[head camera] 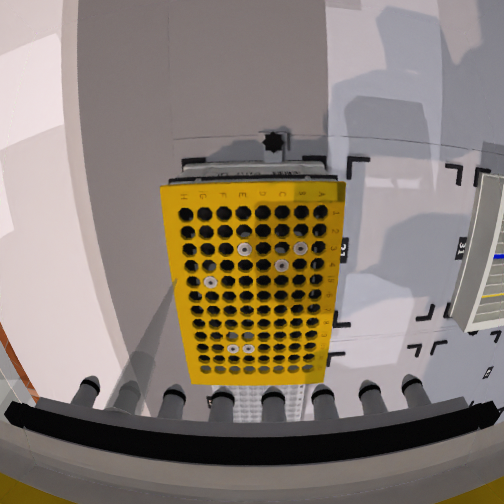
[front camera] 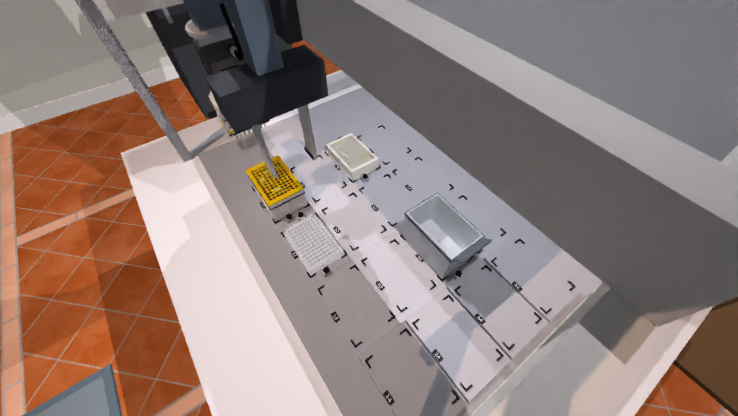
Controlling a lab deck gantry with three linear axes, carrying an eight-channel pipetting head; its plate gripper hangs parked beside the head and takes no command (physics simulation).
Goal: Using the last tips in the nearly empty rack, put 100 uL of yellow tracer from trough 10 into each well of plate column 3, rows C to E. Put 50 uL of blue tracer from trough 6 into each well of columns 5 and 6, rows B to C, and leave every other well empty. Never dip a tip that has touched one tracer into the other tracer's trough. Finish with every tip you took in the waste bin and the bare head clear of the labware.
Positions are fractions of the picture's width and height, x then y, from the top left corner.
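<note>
You'd find a back wall (front camera: 0.90, 0.17) here, and there's a pipette tip (head camera: 0.25, 0.78) as well.
</note>
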